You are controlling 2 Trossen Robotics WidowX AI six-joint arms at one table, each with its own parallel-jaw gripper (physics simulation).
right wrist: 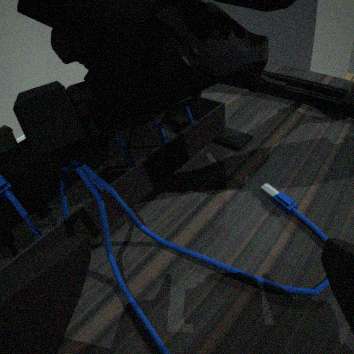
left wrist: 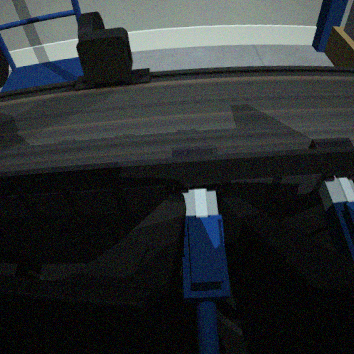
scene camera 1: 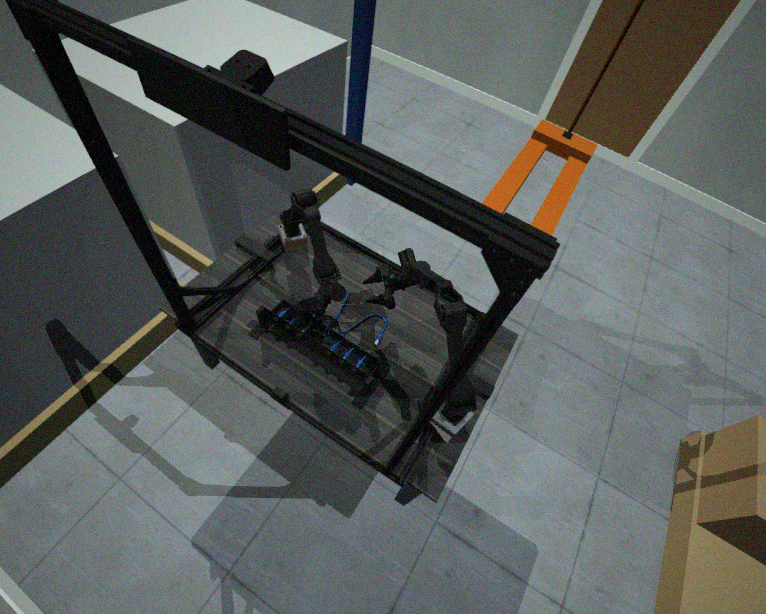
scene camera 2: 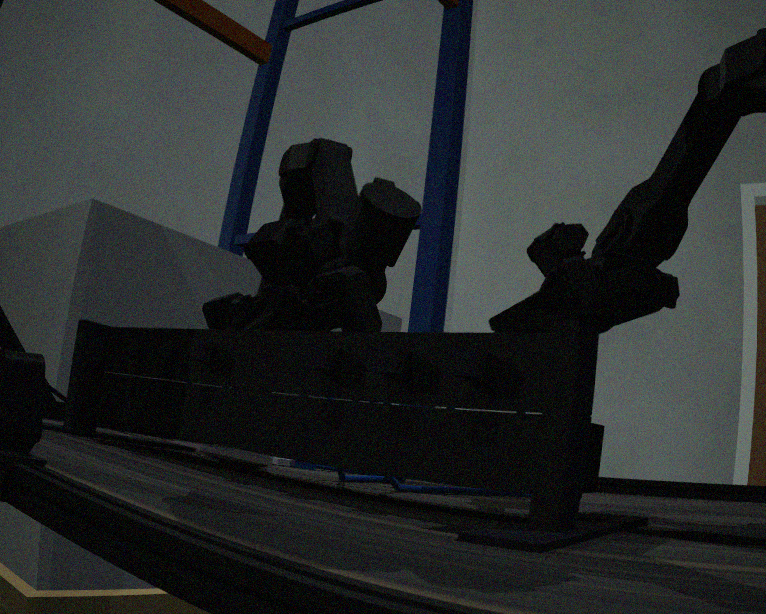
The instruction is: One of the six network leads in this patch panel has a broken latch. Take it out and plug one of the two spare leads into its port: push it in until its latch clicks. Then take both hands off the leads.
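Frame: origin at the left arm's base, x ahead, y left, z up, level; millimetres.
Seen in the pictures: left gripper, fingertip midpoint: [right wrist: 90, 121] [left wrist: 200, 206] [scene camera 1: 302, 332] [scene camera 2: 215, 355]; right gripper, fingertip midpoint: [right wrist: 209, 250] [scene camera 1: 364, 292]; left arm's base, origin of the base link: [scene camera 1: 292, 231]; right arm's base, origin of the base link: [scene camera 1: 453, 412].
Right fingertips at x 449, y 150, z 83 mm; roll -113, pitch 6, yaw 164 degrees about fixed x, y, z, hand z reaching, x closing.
Offsets run from my right fingertips to a thing's top centre. "spot": to the spot under its first point. Level surfaces: height alone.
The black patch panel {102 mm ahead, 204 mm right, 43 mm down} [scene camera 1: 362, 378] [scene camera 2: 350, 390] [left wrist: 246, 165] stands on the dark wooden table {152 mm down} [left wrist: 175, 116] with blue network leads plugged into it. My left gripper [scene camera 1: 315, 306] [left wrist: 200, 206] is shut on the blue plug of one lead {55 mm ahead, 247 mm right, 57 mm down} [left wrist: 205, 253]; the plug's clear tip {spot: 58 mm ahead, 252 mm right, 59 mm down} [left wrist: 201, 203] sits at the panel's port. A neighbouring plug {spot: 18 mm ahead, 283 mm right, 62 mm down} [left wrist: 338, 191] shows to its right. My right gripper [scene camera 1: 378, 288] [scene camera 2: 557, 292] is open and empty, above the table behind the panel. A spare lead [scene camera 1: 368, 319] [right wrist: 211, 260] lies in a loop on the table, its plug {spot: 128 mm back, 130 mm right, 142 mm down} [right wrist: 279, 198] free. A second loose blue cable {spot: 62 mm ahead, 106 mm right, 126 mm down} [right wrist: 109, 253] runs beside it.
A black frame [scene camera 1: 417, 195] spans over the table, with posts at the corners. The left arm [right wrist: 140, 70] fills the upper left of the right wrist view. A black block [left wrist: 103, 53] stands at the table's far edge. Scene camera 2 is dark and shows the panel's back.
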